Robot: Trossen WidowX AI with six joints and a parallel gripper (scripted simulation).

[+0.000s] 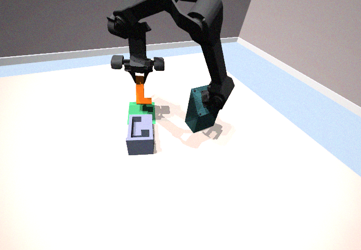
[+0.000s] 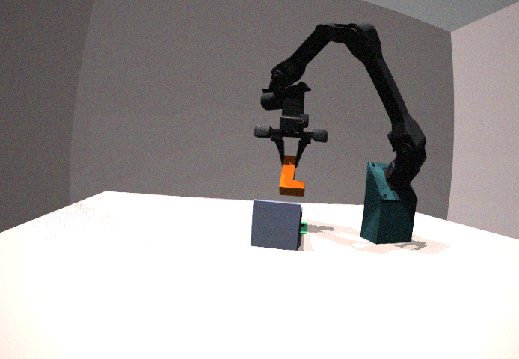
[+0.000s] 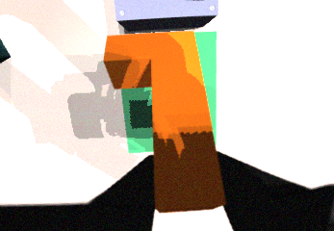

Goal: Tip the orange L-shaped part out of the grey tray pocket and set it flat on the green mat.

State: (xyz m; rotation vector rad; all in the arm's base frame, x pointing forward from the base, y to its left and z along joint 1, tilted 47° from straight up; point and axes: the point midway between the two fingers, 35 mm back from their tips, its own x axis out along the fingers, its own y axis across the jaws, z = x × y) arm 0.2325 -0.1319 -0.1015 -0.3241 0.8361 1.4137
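Right now my gripper tip is 17 cm above the green mat and 1 cm to the right of it. Also, from my gripper tip: orange L-shaped part (4 cm to the left, 3 cm below).
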